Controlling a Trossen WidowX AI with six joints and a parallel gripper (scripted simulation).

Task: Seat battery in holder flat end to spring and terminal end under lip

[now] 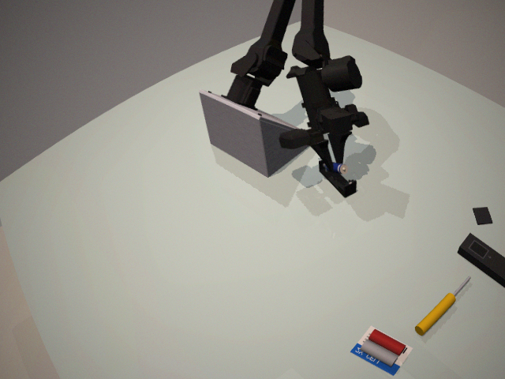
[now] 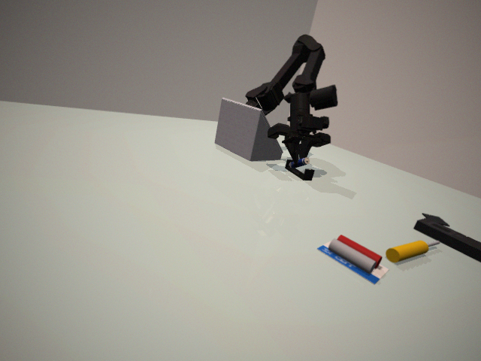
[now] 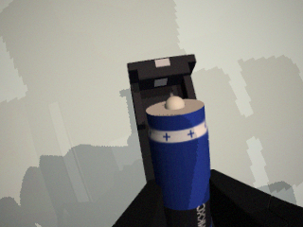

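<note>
Right now the battery is right at my gripper tip. The rest, counted from my gripper tip: black square: 310 mm ahead, 150 mm to the left, 20 mm below; black remote: 400 mm ahead, 50 mm to the left, 10 mm below; yellow screwdriver: 370 mm ahead, 70 mm to the right, 20 mm below.
</note>
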